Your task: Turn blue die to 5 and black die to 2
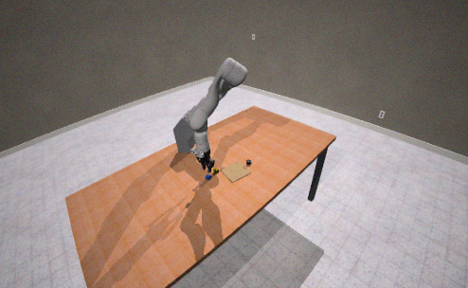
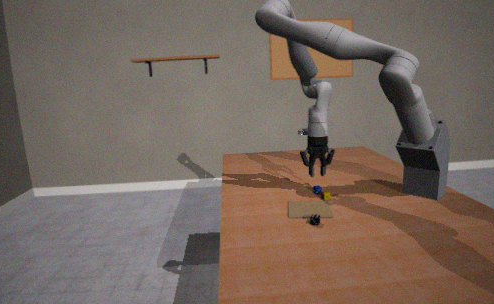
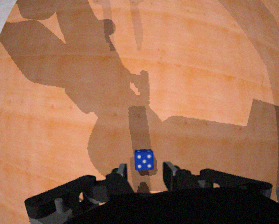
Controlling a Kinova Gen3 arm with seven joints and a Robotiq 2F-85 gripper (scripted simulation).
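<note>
My gripper is now 70 mm above the blue die. Round my hand: yellow die 20 mm behind, 70 mm to the left, 70 mm below; then tan mat 60 mm ahead, 170 mm to the left, 80 mm below; then black die 50 mm ahead, 280 mm to the left, 70 mm below.
</note>
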